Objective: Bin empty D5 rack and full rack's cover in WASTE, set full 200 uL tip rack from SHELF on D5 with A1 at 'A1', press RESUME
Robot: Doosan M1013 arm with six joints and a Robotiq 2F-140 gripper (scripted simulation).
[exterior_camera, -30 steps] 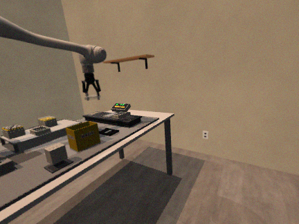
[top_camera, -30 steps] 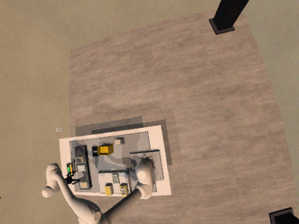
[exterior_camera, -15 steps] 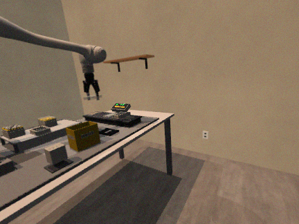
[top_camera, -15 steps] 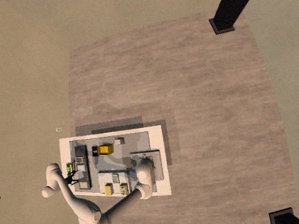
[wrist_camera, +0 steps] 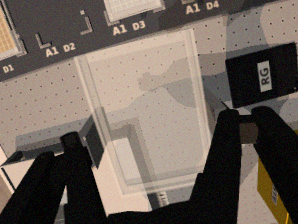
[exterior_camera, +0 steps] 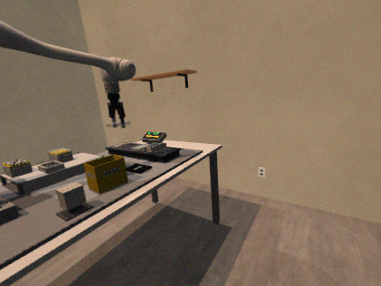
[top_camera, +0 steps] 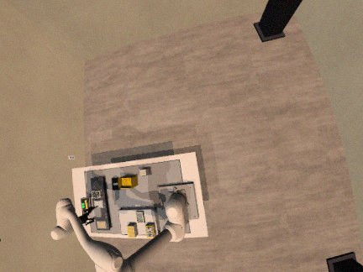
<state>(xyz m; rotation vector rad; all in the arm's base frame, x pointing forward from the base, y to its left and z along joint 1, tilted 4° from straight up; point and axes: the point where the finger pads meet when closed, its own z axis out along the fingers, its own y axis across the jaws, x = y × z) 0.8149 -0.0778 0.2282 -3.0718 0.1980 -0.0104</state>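
My hand is 31 cm past the yellow waste bin, 22 cm to the left of it and 22 cm above it. Also, from my hand: clear rack cover 1 cm above; then white well plate 16 cm ahead, 2 cm to the right, 21 cm below; then red-troughed reservoir 15 cm ahead, 14 cm to the right, 20 cm below.
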